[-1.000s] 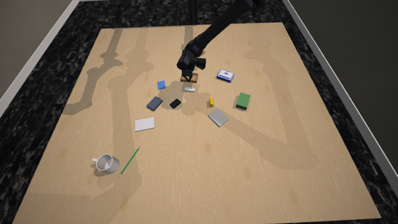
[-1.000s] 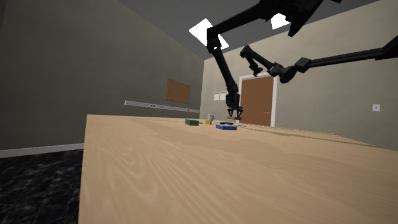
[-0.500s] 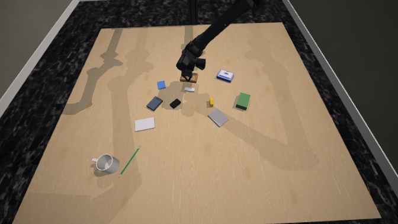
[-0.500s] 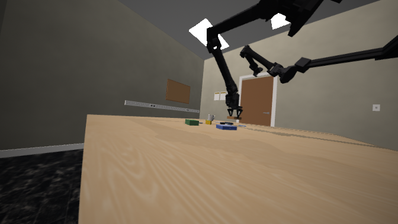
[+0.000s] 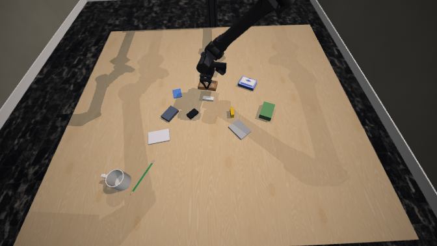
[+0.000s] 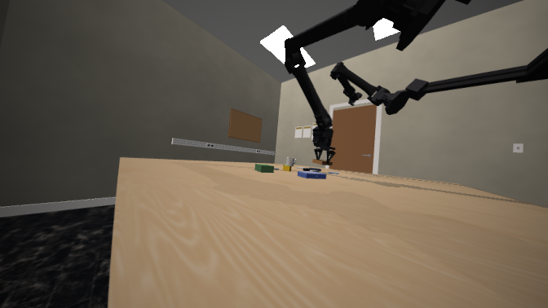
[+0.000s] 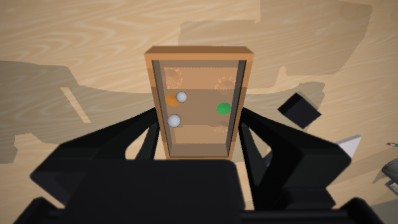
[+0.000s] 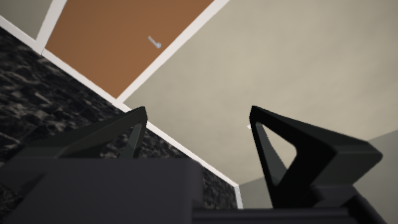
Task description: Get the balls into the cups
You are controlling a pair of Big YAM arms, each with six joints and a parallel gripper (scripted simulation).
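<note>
Right now my left hand is 50 mm short of the white block, 10 mm to the left of it and 80 mm above it. The rest, counted from my left hand: covered wooden puzzle (20 mm below); black block (150 mm ahead, 110 mm to the right, 80 mm below); yellow block (180 mm ahead, 120 mm to the left, 70 mm below).
</note>
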